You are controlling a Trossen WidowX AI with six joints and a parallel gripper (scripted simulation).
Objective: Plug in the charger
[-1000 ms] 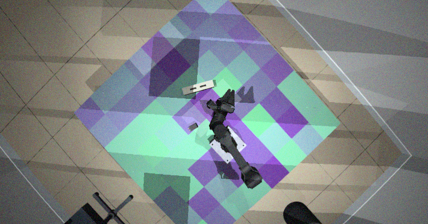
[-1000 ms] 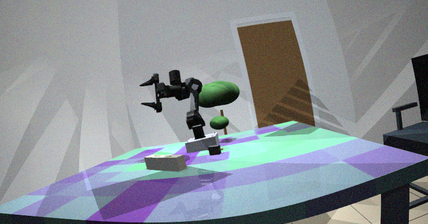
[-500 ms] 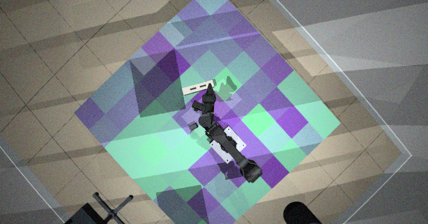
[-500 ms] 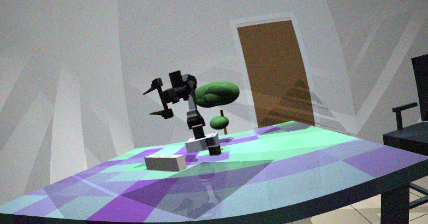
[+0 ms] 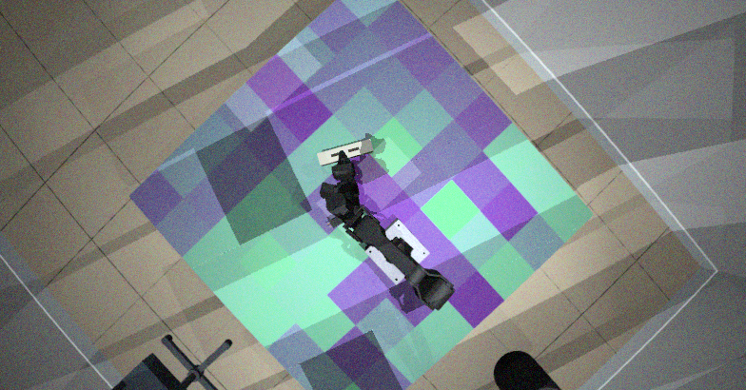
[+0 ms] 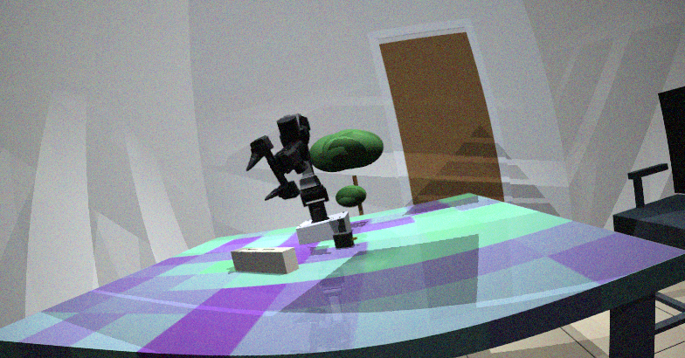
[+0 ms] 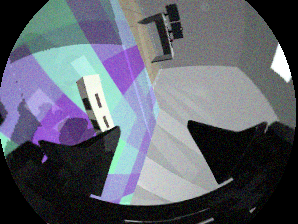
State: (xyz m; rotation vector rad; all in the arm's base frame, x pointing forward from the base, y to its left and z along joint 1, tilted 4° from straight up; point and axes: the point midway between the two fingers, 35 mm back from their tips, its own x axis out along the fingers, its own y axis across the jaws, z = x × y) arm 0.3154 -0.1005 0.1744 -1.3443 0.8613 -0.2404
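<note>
The charger lies 210 mm to the left of my gripper tip, 200 mm below it and 100 mm behind it.
</note>
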